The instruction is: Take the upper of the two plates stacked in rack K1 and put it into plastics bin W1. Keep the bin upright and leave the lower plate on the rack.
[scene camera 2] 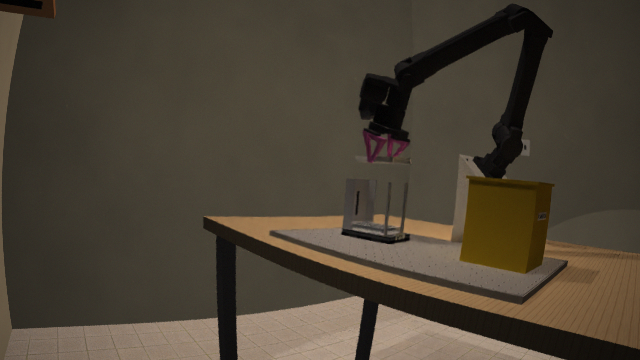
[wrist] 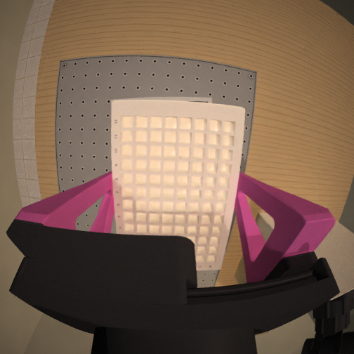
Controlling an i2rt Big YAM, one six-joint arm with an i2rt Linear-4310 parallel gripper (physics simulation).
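Frame: origin at the arm's base, x ahead, y left, z up, level; centimetres.
Where they show: gripper, fingertip midpoint: (scene camera 2: pixel 379 162); arm's base, link origin: (scene camera 2: pixel 488 173).
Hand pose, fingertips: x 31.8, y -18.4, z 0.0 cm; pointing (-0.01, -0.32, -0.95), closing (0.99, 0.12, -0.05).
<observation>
Each offset is from my fingertips to the centre of the thing. "pt": to the spot under its first point. Level surfaces: height alone.
My gripper (scene camera 2: pixel 383 159) (wrist: pixel 174 177), with magenta fingers, is shut on the upper plate @[pt dx -0.2, dy +7.5, dz +0.6 cm] (scene camera 2: pixel 401 161) (wrist: pixel 177 109), a white plate with a grid of square wells. The plate hangs roughly level above rack K1 @[dx +0.8, dy +1.7, dz -12.3 cm] (scene camera 2: pixel 351 207), apart from its top. In the wrist view a thin strip of the rack (wrist: pixel 204 100) shows past the plate's far edge. The lower plate @[dx +0.9, dy +0.7, dz -17.0 cm] (scene camera 2: pixel 375 229) lies at the bottom of the rack and looks clear. Plastics bin W1 @[dx -0.6, dy +40.9, dz -10.7 cm] (scene camera 2: pixel 500 225) is yellow and stands upright, right of the rack in the scene view. Its inside is hidden.
The rack and bin stand on a grey perforated board @[dz -19.7 cm] (scene camera 2: pixel 320 241) (wrist: pixel 85 110) on a wooden table @[dz -21.0 cm] (scene camera 2: pixel 250 226) (wrist: pixel 295 100). A pale upright panel (scene camera 2: pixel 458 200) stands behind the bin, near the arm's base. The bin's rim is higher than the rack's base.
</observation>
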